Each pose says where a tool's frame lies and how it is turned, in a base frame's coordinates. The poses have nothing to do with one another.
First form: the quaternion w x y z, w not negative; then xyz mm.
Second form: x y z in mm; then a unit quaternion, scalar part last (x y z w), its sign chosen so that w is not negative. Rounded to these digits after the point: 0 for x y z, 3 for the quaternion.
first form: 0.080, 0.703, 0.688, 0.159, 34, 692, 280
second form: 34, 692, 280, 0.703, 0.688, 0.159, 0.080
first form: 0.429, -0.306, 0.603, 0.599, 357, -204, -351
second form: 357, -204, -351, -0.306, 0.603, 0.599, 0.429
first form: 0.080, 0.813, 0.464, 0.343, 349, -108, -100
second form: 349, -108, -100, 0.813, 0.464, 0.343, 0.080
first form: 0.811, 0.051, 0.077, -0.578, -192, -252, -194
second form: -192, -252, -194, 0.051, 0.077, -0.578, 0.811
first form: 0.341, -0.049, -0.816, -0.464, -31, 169, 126
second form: -31, 169, 126, -0.049, -0.816, -0.464, 0.341
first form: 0.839, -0.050, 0.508, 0.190, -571, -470, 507
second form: -571, -470, 507, -0.050, 0.508, 0.190, 0.839
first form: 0.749, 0.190, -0.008, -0.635, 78, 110, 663
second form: 78, 110, 663, 0.190, -0.008, -0.635, 0.749
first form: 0.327, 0.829, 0.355, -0.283, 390, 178, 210
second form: 390, 178, 210, 0.829, 0.355, -0.283, 0.327
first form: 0.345, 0.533, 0.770, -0.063, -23, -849, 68
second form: -23, -849, 68, 0.533, 0.770, -0.063, 0.345
